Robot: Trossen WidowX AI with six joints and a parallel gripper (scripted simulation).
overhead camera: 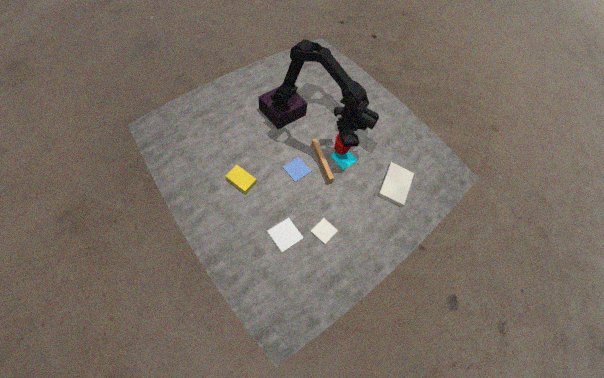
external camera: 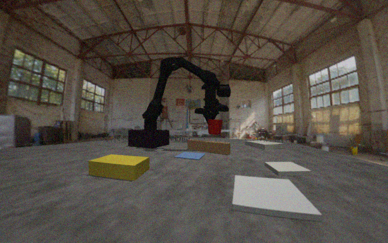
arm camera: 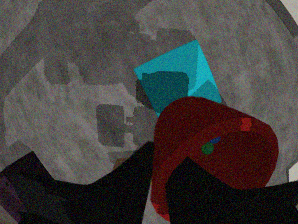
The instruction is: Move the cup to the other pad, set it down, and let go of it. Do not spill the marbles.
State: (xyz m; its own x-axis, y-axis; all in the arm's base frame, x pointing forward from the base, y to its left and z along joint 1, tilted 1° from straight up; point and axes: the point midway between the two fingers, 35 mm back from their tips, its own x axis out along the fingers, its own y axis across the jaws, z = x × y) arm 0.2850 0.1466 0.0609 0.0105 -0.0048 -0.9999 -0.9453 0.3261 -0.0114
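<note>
The cyan pad is 4 cm ahead of my gripper tip, 2 cm to the left of it and 12 cm below it. From my gripper tip the other things lie so: red cup 3 cm ahead, 1 cm to the right; then wooden bar 2 cm ahead, 9 cm to the right, 10 cm below; then light blue pad 20 cm to the right, 12 cm below.
</note>
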